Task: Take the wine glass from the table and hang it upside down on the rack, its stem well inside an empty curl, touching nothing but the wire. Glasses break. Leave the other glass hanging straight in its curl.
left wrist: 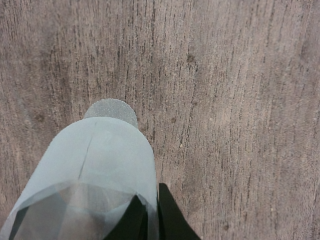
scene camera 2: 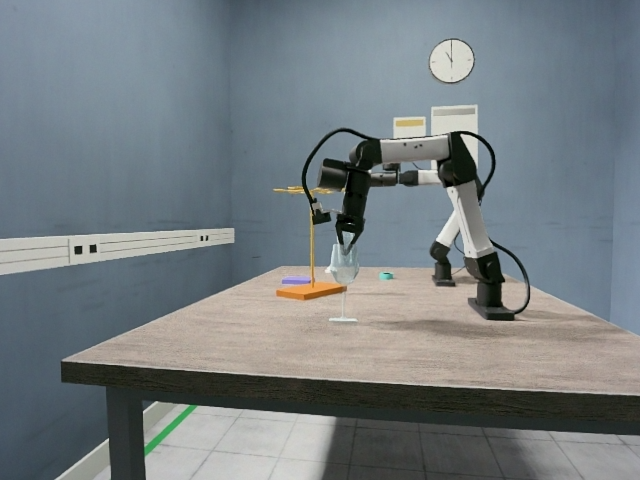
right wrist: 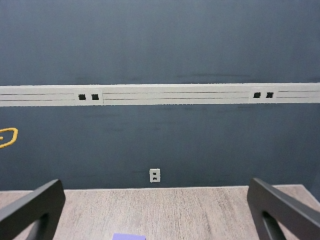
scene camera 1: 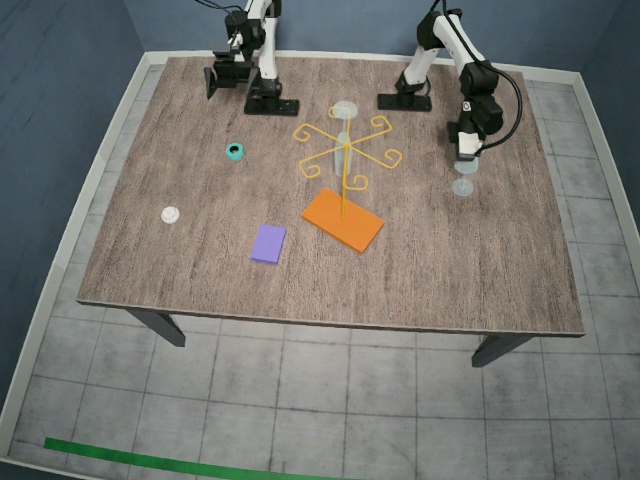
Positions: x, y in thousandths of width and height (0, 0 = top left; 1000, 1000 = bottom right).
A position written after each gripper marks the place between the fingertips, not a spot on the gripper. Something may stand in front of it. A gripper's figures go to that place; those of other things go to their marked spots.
Labels:
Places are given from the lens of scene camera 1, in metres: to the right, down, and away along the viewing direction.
left gripper (scene camera 1: 715, 328): 0.40, -0.24, 1.16
right gripper (scene camera 1: 355, 205): -0.22, -0.34, 0.94

